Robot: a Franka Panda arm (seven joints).
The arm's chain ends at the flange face. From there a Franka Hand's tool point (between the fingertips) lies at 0.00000 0.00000 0.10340 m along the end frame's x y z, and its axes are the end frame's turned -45 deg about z.
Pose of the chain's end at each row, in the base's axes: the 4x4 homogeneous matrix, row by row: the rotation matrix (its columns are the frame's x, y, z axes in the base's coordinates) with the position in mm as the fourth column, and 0 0 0 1 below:
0.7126, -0.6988, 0.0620, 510.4; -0.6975, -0.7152, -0.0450, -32.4; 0.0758, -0.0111, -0.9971, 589.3; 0, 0, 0, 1
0.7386, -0.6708, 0.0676, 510.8; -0.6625, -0.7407, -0.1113, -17.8; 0.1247, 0.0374, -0.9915, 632.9; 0, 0, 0, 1
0.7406, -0.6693, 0.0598, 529.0; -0.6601, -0.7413, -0.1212, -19.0; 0.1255, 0.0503, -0.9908, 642.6; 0, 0, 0, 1
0.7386, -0.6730, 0.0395, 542.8; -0.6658, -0.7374, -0.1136, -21.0; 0.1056, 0.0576, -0.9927, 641.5; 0, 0, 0, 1
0.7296, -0.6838, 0.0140, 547.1; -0.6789, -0.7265, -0.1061, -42.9; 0.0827, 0.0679, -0.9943, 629.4; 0, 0, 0, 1
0.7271, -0.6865, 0.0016, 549.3; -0.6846, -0.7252, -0.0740, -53.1; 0.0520, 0.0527, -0.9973, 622.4; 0, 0, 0, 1
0.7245, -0.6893, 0.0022, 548.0; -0.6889, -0.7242, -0.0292, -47.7; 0.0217, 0.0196, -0.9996, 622.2; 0, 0, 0, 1
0.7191, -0.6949, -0.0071, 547.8; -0.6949, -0.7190, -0.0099, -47.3; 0.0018, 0.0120, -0.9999, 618.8; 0, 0, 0, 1
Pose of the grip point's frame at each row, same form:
0.9980, 0.0098, 0.0620, 516.8; 0.0125, -0.9989, -0.0450, -37.1; 0.0614, 0.0457, -0.9971, 486.2; 0, 0, 0, 1
0.9966, 0.0479, 0.0676, 517.8; 0.0553, -0.9922, -0.1113, -29.3; 0.0617, 0.1146, -0.9915, 530.4; 0, 0, 0, 1
0.9969, 0.0504, 0.0598, 535.2; 0.0574, -0.9909, -0.1212, -31.5; 0.0532, 0.1243, -0.9908, 540.2; 0, 0, 0, 1
0.9982, 0.0464, 0.0395, 546.9; 0.0506, -0.9922, -0.1136, -32.7; 0.0339, 0.1154, -0.9927, 538.9; 0, 0, 0, 1
0.9994, 0.0324, 0.0140, 548.5; 0.0337, -0.9938, -0.1061, -53.9; 0.0105, 0.1065, -0.9943, 526.6; 0, 0, 0, 1
0.9996, 0.0287, 0.0016, 549.5; 0.0287, -0.9969, -0.0740, -60.8; -0.0005, 0.0740, -0.9973, 519.3; 0, 0, 0, 1
0.9997, 0.0249, 0.0022, 548.2; 0.0250, -0.9992, -0.0292, -50.7; 0.0015, 0.0292, -0.9996, 518.8; 0, 0, 0, 1
0.9998, 0.0171, -0.0071, 547.1; 0.0170, -0.9998, -0.0099, -48.3; -0.0072, 0.0098, -0.9999, 515.4; 0, 0, 0, 1

